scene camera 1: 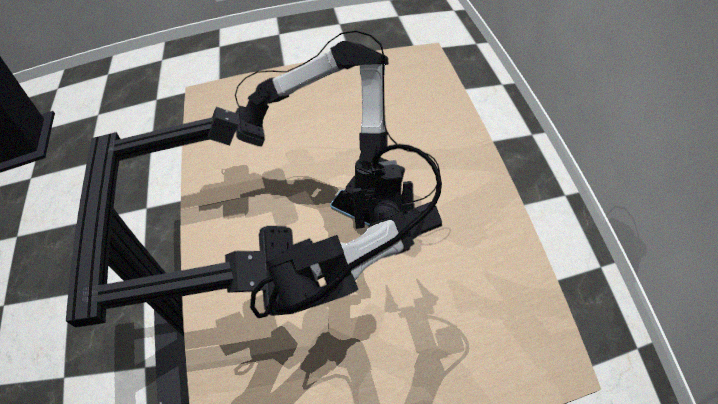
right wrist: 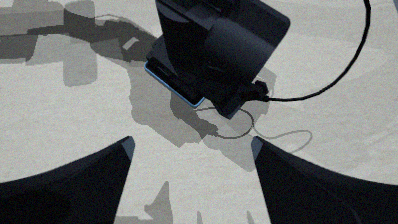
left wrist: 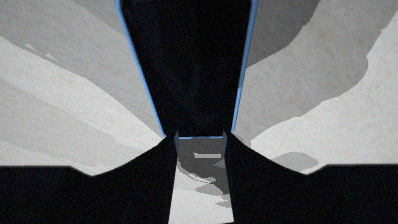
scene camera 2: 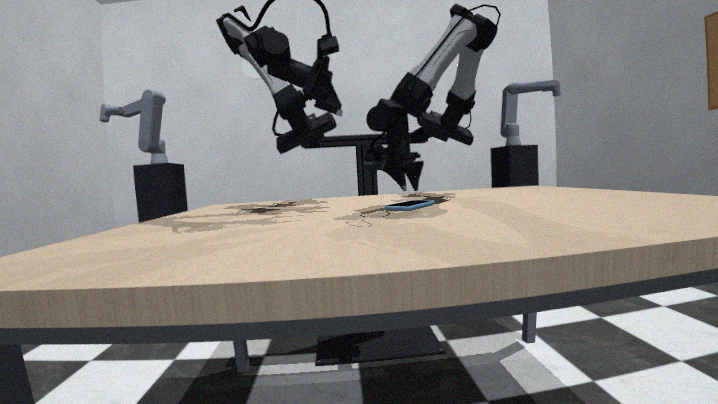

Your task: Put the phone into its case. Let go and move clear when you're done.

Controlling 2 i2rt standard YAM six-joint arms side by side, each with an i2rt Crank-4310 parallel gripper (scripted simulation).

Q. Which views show my right gripper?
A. Scene camera 1, the right wrist view and scene camera 2 only.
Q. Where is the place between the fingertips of my left gripper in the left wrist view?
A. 200,133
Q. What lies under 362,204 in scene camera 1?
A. My right gripper.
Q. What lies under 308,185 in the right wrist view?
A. My right gripper.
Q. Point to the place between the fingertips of my left gripper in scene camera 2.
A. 410,191
